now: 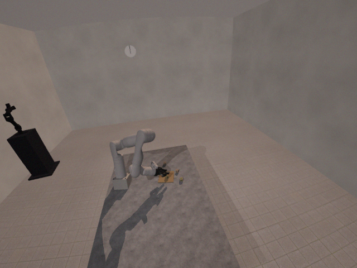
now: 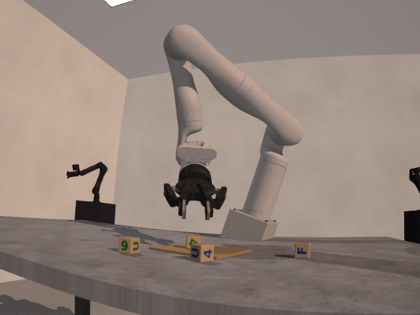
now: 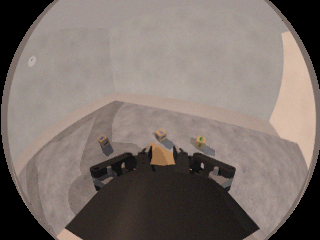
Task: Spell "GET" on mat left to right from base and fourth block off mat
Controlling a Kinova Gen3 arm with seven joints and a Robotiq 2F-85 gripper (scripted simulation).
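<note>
Right now my hand is 7 cm above the mat and 2 cm to the right of it. Also, from my hand: E block 11 cm ahead, 8 cm to the right, 6 cm below; F block 20 cm to the left, 6 cm below, 3 cm ahead.
</note>
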